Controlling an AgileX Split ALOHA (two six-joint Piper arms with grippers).
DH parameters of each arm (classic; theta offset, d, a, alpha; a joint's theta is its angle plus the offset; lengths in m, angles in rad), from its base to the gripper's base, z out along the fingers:
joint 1: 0 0.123 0 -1.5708
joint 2: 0.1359 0 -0.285 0
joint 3: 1.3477 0 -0.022 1.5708
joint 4: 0 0.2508 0 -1.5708
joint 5: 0 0 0.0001 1.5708
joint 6: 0 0.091 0 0
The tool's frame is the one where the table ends.
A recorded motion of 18 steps. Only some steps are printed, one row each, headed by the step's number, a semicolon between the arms.
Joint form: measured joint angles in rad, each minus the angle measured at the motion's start. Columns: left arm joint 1, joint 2, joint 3, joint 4, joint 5, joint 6; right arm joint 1, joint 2, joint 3, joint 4, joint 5, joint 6.
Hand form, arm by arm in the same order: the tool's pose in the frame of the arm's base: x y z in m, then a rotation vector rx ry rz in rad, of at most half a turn. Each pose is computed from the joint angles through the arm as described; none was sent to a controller.
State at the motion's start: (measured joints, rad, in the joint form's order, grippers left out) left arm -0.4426 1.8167 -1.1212 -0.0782 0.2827 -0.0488; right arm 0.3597 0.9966 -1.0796 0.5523 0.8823 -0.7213
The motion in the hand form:
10: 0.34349 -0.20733 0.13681 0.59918 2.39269 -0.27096; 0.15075 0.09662 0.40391 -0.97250 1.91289 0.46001
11: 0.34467 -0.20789 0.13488 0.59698 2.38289 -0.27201; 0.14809 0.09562 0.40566 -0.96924 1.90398 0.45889
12: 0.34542 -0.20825 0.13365 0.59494 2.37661 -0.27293; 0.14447 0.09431 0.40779 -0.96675 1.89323 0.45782
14: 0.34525 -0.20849 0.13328 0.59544 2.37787 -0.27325; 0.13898 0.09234 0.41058 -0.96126 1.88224 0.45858
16: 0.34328 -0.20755 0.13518 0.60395 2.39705 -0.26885; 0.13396 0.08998 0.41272 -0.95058 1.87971 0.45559
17: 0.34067 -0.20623 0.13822 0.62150 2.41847 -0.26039; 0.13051 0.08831 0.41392 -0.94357 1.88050 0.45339
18: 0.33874 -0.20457 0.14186 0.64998 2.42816 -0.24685; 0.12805 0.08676 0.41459 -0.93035 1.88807 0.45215
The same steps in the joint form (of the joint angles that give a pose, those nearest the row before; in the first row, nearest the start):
10: -0.0986 0.1655 0.0000 -0.0008 -0.1797 0.0740; 0.0000 -0.0487 0.0000 0.0000 0.0157 -0.0008
11: -0.0986 0.1729 0.0000 -0.0009 -0.1969 0.0749; 0.0000 -0.0588 0.0000 0.0000 0.0157 0.0009
12: -0.0986 0.1776 0.0000 -0.0009 -0.2081 0.0749; 0.0000 -0.0720 0.0000 0.0000 0.0176 0.0026
14: -0.0993 0.1784 0.0000 -0.0019 -0.2077 0.0753; 0.0000 -0.0913 0.0000 -0.0014 0.0231 0.0101
16: -0.0993 0.1694 0.0000 -0.0009 -0.1780 0.0762; 0.0000 -0.1096 0.0000 -0.0115 0.0294 0.0275
17: -0.0993 0.1563 0.0000 0.0037 -0.1393 0.0801; 0.0000 -0.1218 0.0000 -0.0199 0.0355 0.0411
18: -0.0980 0.1427 0.0000 0.0124 -0.1077 0.0923; 0.0001 -0.1311 0.0000 -0.0316 0.0405 0.0622

